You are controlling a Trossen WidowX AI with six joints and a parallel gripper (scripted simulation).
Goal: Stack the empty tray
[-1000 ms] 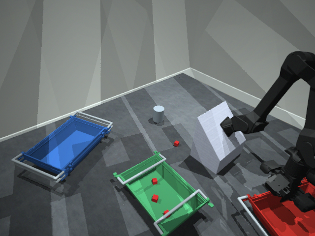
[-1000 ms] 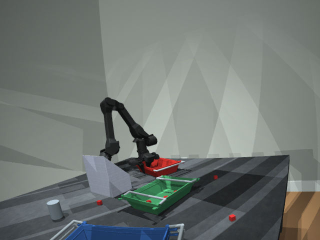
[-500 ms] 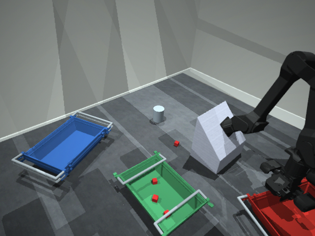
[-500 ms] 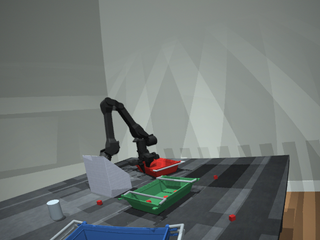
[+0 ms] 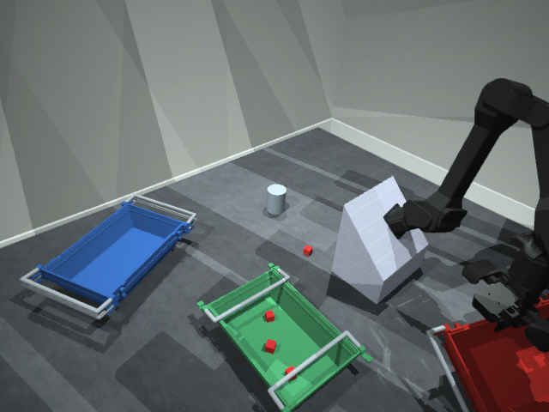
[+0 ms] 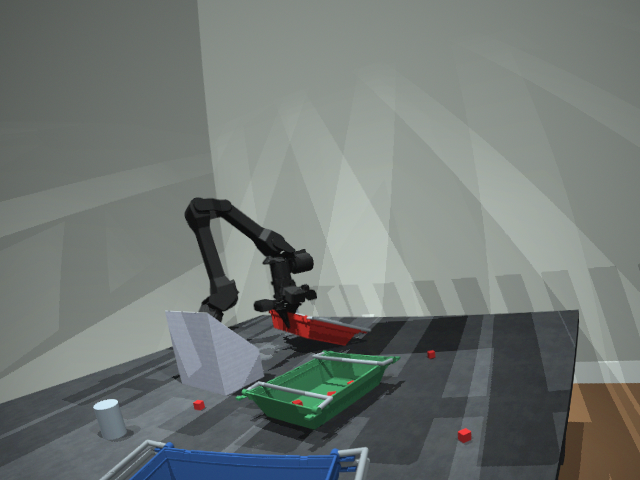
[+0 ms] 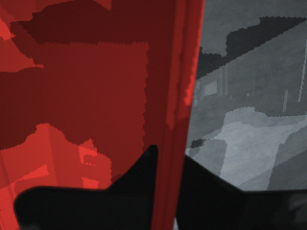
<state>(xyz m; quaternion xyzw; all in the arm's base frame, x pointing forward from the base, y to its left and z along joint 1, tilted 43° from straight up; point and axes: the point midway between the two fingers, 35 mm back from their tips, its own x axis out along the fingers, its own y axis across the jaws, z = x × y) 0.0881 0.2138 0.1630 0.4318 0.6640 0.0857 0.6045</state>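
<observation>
The red tray is 40 mm ahead of my gripper tip and 60 mm to the left of it.
</observation>
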